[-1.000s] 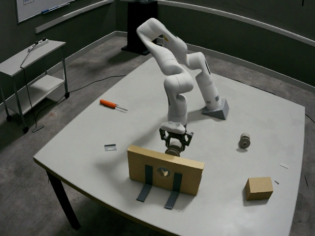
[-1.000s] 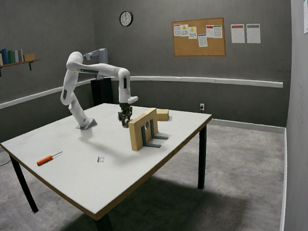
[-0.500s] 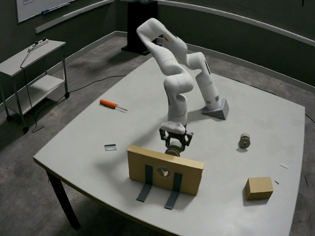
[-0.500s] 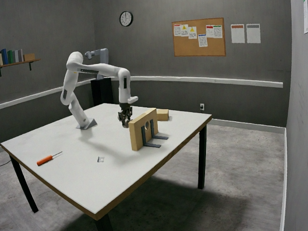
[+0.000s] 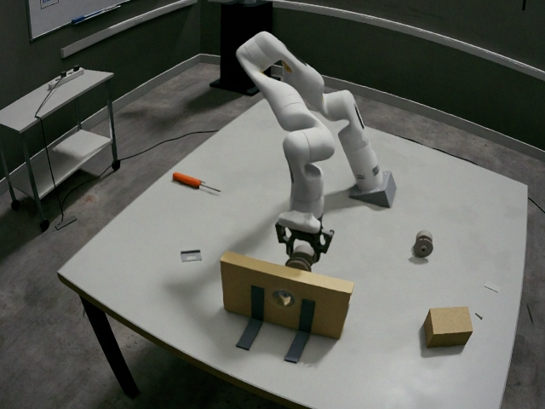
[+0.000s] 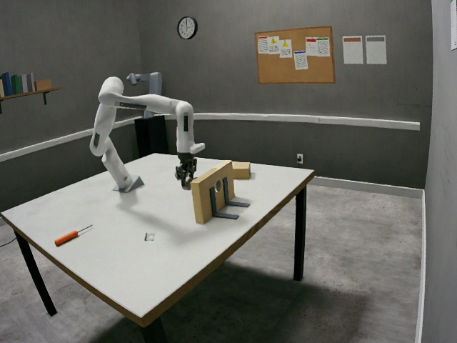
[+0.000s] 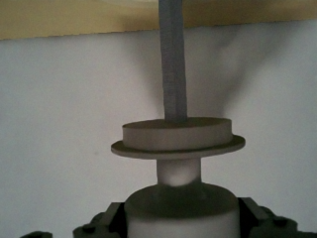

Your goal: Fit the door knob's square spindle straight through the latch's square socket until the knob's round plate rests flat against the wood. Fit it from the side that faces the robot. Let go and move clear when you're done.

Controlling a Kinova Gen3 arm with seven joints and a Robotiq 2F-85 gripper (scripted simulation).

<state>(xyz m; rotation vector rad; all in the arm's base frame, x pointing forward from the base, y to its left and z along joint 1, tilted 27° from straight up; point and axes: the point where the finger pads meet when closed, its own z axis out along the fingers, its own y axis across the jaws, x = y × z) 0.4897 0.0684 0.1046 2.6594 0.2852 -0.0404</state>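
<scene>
My hand is 13 cm short of the board, 3 cm to the right of it and 2 cm above it. The rest, counted from my hand: wooden block (44 cm to the left, 8 cm below, 3 cm behind).
</scene>
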